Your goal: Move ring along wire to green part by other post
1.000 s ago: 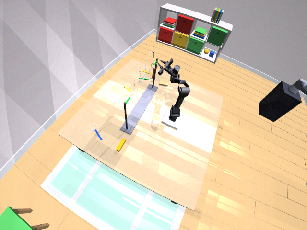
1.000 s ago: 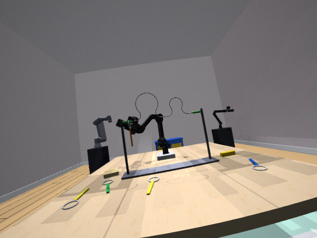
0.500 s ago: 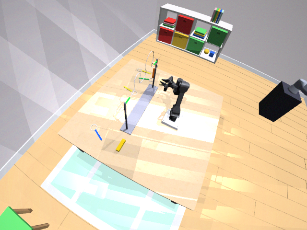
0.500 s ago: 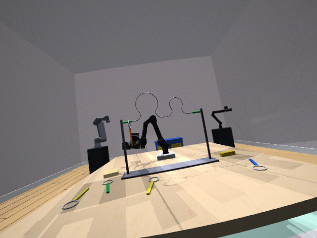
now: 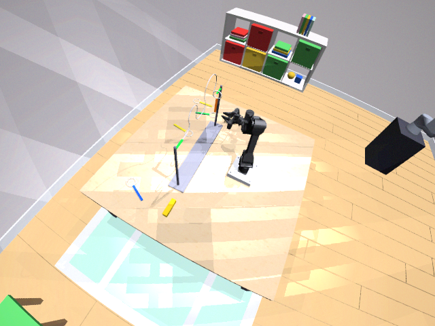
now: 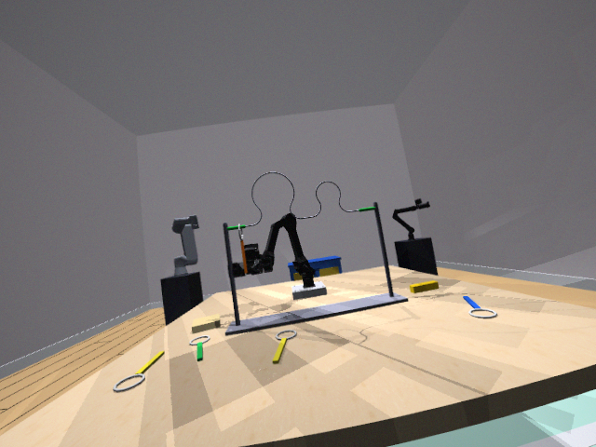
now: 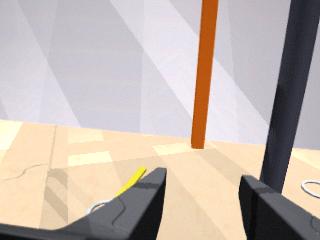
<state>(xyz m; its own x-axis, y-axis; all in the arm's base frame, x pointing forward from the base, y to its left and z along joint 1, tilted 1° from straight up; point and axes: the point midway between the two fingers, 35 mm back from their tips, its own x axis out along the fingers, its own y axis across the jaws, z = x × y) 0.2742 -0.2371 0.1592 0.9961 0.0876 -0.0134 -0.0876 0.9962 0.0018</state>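
Now: gripper tip 5 cm short of the orange-handled ring and 10 cm below it. From my gripper tip the other things lie so: blue-handled ring: 23 cm ahead, 70 cm to the left, 19 cm below; then yellow block: 3 cm behind, 70 cm to the left, 18 cm below; then tan block: 1 cm behind, 19 cm to the right, 18 cm below.
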